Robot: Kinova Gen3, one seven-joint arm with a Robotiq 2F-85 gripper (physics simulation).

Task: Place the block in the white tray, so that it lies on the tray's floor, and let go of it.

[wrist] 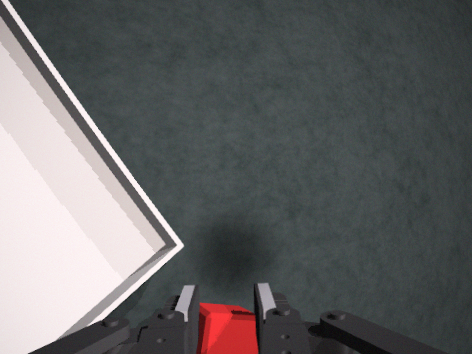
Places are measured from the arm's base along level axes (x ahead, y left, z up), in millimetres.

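Pixels of known places: gripper, fingertip midpoint: (226,303).
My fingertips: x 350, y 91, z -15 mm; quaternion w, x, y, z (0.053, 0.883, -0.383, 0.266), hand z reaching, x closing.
For each thing: its top centre in the pictures, then the offset to it from my fingertips. "spot": a spot on its surface instead. Level surfaces: height alone.
- red block, surface spot: (228,330) spot: 11 mm back, 1 mm right, 12 mm up
- white tray, surface spot: (114,154) spot: 21 mm ahead, 86 mm left, 16 mm down
- dark grey-green surface, its level: 36 mm down
My gripper (226,303) is at the bottom of the wrist view, shut on a red block (228,330). The block sits between the two fingers, and its lower part is cut off by the frame's bottom edge. The white tray (114,154) is at the left of the view, partly out of frame. One of its corners points toward the middle and lies a little up and left of the fingers. The gripper and the block appear beside that corner, outside the tray's rim in this view. Their height above the tray cannot be told exactly.
A dark grey-green surface (310,125) spreads over the middle and right of the view. A soft dark shadow lies on it just above the fingertips. The tray's raised walls run up to the top left and down to the bottom left.
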